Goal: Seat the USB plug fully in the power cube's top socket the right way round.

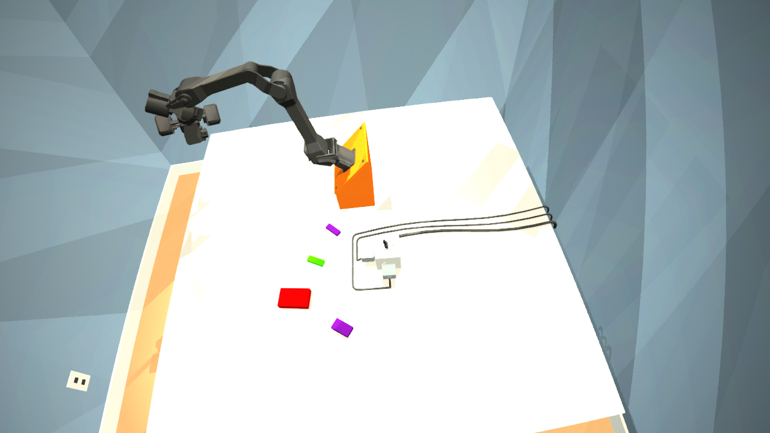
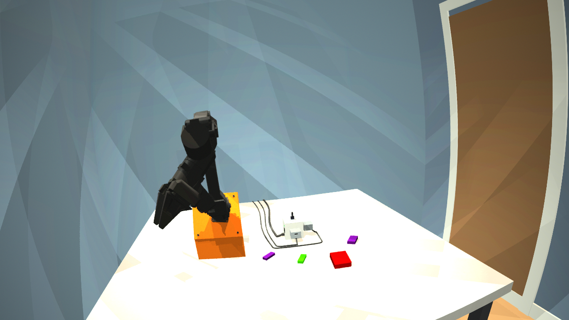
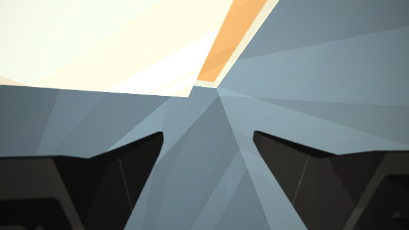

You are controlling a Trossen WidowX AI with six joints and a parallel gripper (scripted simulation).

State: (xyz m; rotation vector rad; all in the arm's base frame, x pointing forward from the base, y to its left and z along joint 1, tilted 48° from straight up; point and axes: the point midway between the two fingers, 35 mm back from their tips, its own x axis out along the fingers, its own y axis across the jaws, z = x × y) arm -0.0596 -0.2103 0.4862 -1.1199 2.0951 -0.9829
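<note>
The black USB plug lies 350 mm ahead of my gripper tip, 630 mm to the left of it and 230 mm below it. From my gripper tip the other things lie so: metal-rimmed socket: 350 mm ahead, 630 mm to the left, 250 mm below; then green block: 350 mm ahead, 400 mm to the left, 310 mm below; then red block: 480 mm ahead, 340 mm to the left, 310 mm below.
</note>
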